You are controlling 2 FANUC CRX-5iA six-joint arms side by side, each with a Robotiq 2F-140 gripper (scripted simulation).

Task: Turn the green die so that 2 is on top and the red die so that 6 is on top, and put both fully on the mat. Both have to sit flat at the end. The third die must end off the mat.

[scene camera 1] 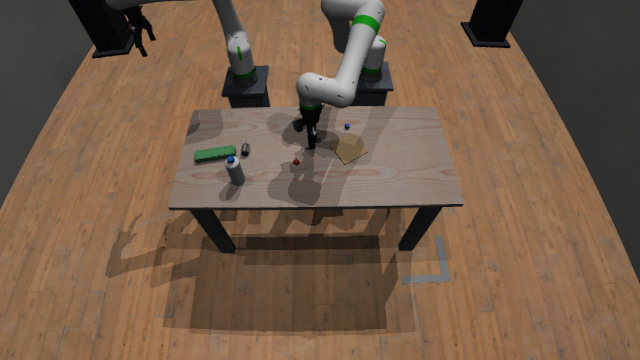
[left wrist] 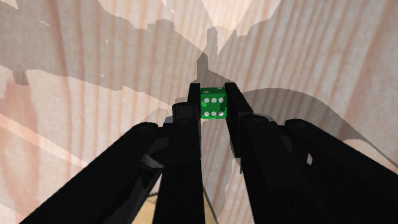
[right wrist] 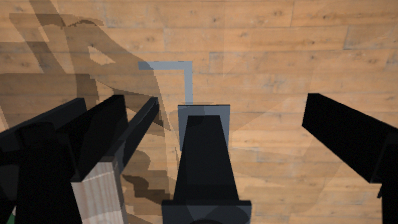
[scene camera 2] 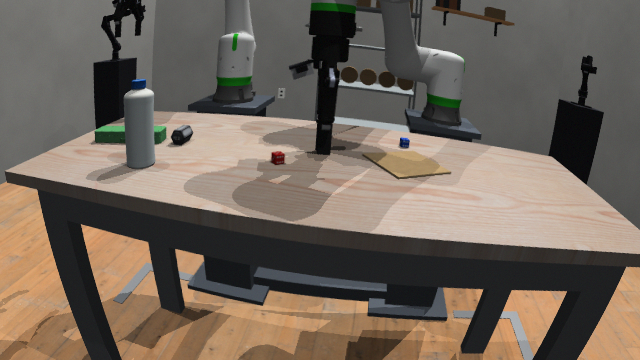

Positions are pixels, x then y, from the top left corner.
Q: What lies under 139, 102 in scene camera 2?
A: A bottle.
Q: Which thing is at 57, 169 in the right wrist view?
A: The right gripper.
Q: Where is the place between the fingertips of the left gripper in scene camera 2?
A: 322, 151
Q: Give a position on a tan mat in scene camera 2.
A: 405, 164
